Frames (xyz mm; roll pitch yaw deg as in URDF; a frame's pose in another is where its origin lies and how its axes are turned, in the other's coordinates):
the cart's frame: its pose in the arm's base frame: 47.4 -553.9 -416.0 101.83 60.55 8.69
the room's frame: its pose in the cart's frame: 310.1 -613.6 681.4 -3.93 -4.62 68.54
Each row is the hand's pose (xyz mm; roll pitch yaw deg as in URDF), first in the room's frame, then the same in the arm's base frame.
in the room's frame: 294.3 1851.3 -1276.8 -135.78 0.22 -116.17
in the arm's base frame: -149.3 15.6 876.5 126.15 70.59 165.58
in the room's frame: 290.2 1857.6 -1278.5 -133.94 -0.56 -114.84
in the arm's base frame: -153.9 17.6 882.3 129.79 72.01 167.48
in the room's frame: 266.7 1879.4 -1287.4 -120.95 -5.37 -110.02
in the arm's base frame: -178.7 28.7 901.5 161.10 76.63 -173.79
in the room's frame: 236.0 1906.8 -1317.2 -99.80 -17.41 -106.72
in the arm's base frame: -208.9 61.2 926.2 -133.59 72.24 -128.82
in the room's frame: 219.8 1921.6 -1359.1 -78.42 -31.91 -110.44
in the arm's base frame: -221.8 104.3 940.8 -104.47 57.93 -118.65
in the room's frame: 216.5 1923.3 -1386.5 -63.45 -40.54 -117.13
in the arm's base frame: -222.1 131.9 943.2 -94.32 47.78 -119.71
